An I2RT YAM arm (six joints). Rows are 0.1 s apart.
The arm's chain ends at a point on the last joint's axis. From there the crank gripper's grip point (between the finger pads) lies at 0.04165 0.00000 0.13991 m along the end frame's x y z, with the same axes.
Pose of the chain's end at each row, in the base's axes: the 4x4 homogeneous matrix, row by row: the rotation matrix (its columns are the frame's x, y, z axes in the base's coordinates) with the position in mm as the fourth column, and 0 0 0 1 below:
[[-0.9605, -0.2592, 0.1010, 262.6], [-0.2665, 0.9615, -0.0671, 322.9], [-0.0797, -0.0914, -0.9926, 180.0], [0, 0, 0, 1]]
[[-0.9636, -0.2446, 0.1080, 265.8], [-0.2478, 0.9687, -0.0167, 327.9], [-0.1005, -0.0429, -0.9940, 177.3], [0, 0, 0, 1]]
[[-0.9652, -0.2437, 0.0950, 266.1], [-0.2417, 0.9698, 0.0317, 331.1], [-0.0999, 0.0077, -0.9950, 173.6], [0, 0, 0, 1]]
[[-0.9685, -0.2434, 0.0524, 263.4], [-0.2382, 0.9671, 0.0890, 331.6], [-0.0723, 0.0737, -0.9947, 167.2], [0, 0, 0, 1]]
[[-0.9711, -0.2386, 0.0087, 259.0], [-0.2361, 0.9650, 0.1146, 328.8], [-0.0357, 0.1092, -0.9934, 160.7], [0, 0, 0, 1]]
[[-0.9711, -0.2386, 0.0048, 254.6], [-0.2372, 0.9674, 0.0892, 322.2], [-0.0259, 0.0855, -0.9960, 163.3], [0, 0, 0, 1]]
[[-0.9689, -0.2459, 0.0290, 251.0], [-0.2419, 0.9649, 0.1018, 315.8], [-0.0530, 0.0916, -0.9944, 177.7], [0, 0, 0, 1]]
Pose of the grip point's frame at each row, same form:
[[-0.9605, -0.2592, 0.1010, 236.7], [-0.2665, 0.9615, -0.0671, 302.4], [-0.0797, -0.0914, -0.9926, 37.8], [0, 0, 0, 1]]
[[-0.9636, -0.2446, 0.1080, 240.8], [-0.2478, 0.9687, -0.0167, 315.2], [-0.1005, -0.0429, -0.9940, 34.0], [0, 0, 0, 1]]
[[-0.9652, -0.2437, 0.0950, 239.2], [-0.2417, 0.9698, 0.0317, 325.5], [-0.0999, 0.0077, -0.9950, 30.2], [0, 0, 0, 1]]
[[-0.9685, -0.2434, 0.0524, 230.4], [-0.2382, 0.9671, 0.0890, 334.1], [-0.0723, 0.0737, -0.9947, 25.0], [0, 0, 0, 1]]
[[-0.9711, -0.2386, 0.0087, 219.8], [-0.2361, 0.9650, 0.1146, 335.0], [-0.0357, 0.1092, -0.9934, 20.2], [0, 0, 0, 1]]
[[-0.9711, -0.2386, 0.0048, 214.8], [-0.2372, 0.9674, 0.0892, 324.8], [-0.0259, 0.0855, -0.9960, 22.9], [0, 0, 0, 1]]
[[-0.9689, -0.2459, 0.0290, 214.7], [-0.2419, 0.9649, 0.1018, 320.0], [-0.0530, 0.0916, -0.9944, 36.4], [0, 0, 0, 1]]

